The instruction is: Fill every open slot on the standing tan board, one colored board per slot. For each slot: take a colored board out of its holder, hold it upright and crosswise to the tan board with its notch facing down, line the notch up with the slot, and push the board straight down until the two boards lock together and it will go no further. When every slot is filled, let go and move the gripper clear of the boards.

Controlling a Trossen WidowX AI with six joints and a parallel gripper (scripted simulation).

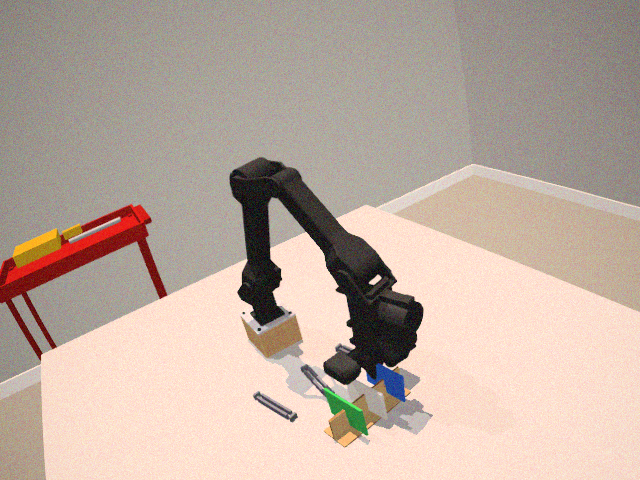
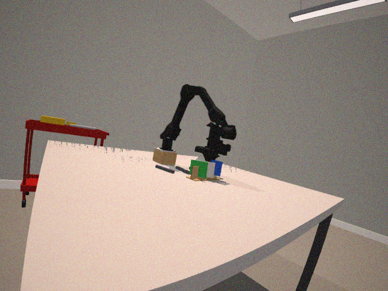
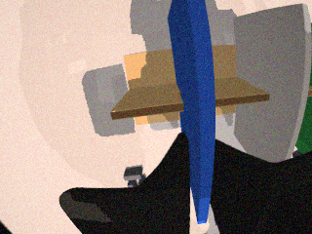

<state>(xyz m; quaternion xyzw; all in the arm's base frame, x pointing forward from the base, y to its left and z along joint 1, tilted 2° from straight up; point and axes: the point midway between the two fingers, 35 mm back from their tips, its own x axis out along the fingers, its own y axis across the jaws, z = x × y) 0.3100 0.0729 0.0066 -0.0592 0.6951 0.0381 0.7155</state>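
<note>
Now: gripper tip 50 mm to the left of the white board and 30 mm short of it. Also, from my gripper tip: green board (100 mm to the right, 40 mm ahead); then tan board (50 mm to the right, 30 mm ahead, 20 mm below); then blue board (30 mm ahead, 10 mm above).
</note>
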